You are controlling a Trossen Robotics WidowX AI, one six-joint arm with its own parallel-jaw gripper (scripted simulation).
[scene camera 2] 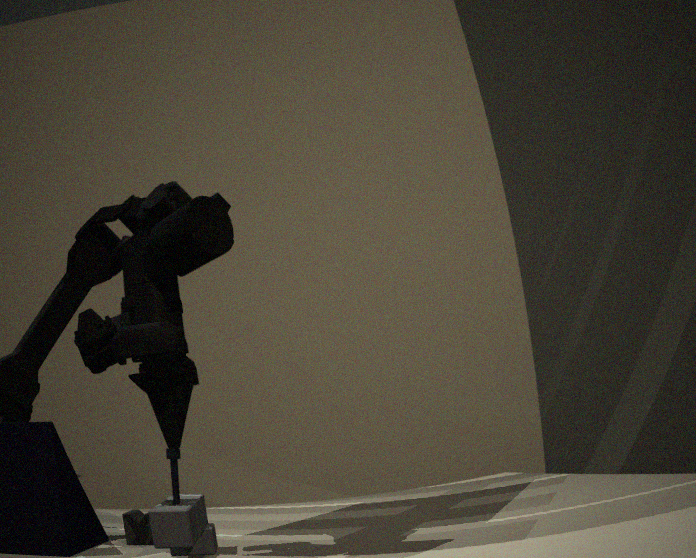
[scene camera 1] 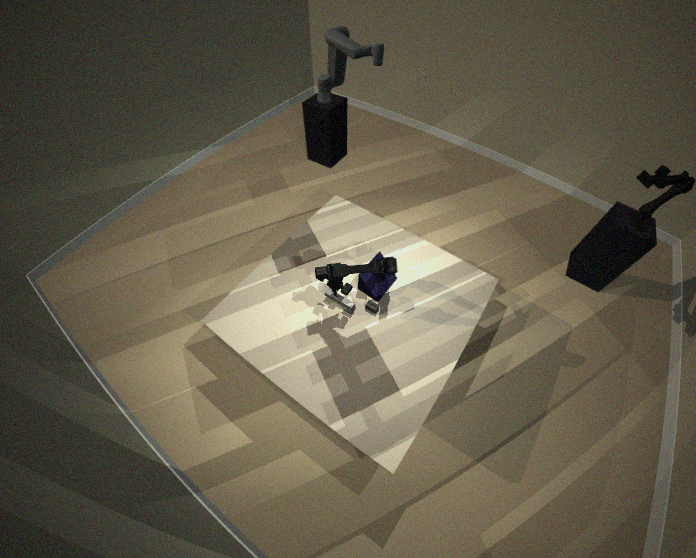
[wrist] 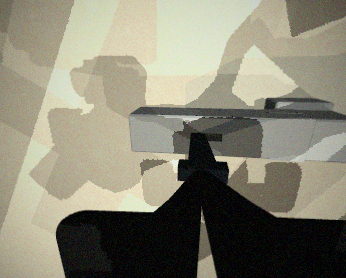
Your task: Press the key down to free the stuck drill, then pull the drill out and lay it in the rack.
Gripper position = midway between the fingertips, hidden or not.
In view: the gripper [scene camera 2: 174, 448].
The gripper is seen too in the wrist view [wrist: 200, 178].
